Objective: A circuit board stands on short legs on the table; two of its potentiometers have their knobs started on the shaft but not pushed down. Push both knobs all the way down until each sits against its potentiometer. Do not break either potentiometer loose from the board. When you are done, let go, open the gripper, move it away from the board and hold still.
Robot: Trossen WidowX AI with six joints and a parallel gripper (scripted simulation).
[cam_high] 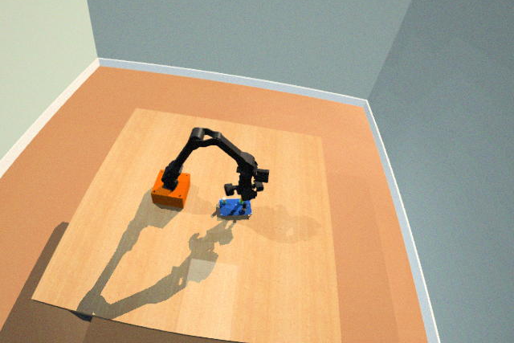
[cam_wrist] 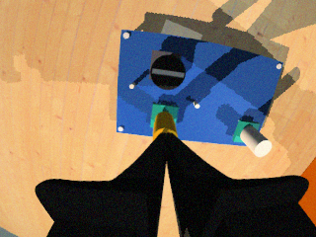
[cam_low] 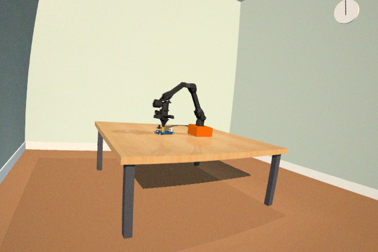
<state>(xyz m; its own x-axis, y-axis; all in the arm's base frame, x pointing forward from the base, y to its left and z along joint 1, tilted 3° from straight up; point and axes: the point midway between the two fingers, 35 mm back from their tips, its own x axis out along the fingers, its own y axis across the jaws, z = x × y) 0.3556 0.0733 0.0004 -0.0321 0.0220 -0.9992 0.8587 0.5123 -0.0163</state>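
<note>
Now: gripper tip 40 mm to the left of the black knob and 20 mm short of it. Round my gripper tip: orange knob (20 mm below).
</note>
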